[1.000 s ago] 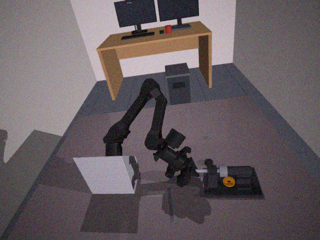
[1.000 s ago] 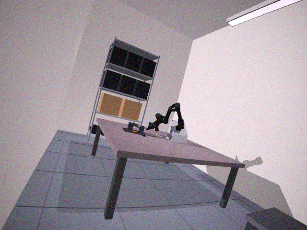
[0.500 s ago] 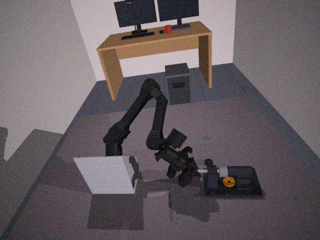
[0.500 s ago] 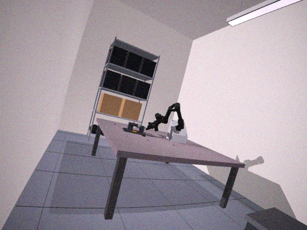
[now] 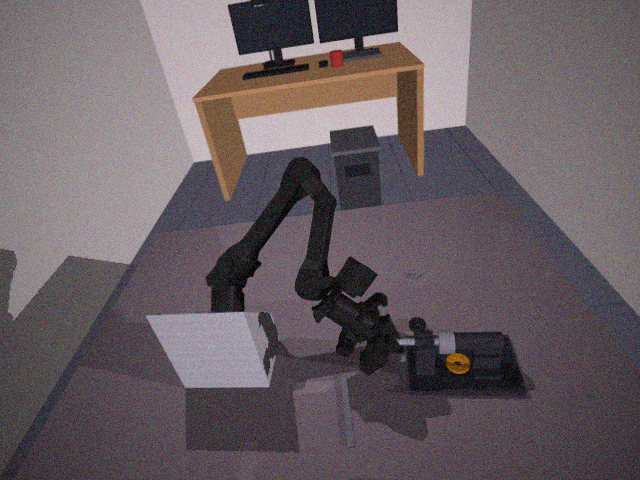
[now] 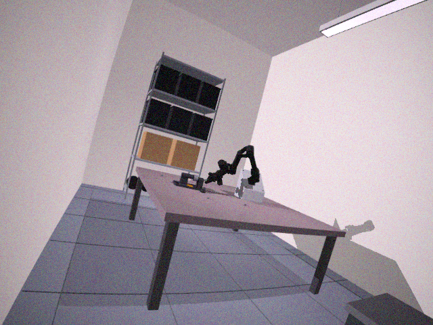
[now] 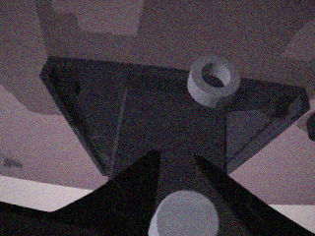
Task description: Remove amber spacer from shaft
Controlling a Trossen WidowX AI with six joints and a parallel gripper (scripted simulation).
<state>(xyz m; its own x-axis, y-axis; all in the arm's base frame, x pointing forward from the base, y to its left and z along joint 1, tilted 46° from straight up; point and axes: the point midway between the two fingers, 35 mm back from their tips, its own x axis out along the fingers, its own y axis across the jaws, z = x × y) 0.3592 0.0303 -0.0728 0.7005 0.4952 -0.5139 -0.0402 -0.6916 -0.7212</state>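
The pale shaft lies 60 mm ahead of my gripper tip and 20 mm above it. Also, from my gripper tip: black ring knob (40 mm ahead, 120 mm to the left, 50 mm below); then thin grey strip (120 mm behind, 110 mm to the right, 50 mm below); then amber spacer (120 mm ahead, 10 mm to the right, 50 mm below).
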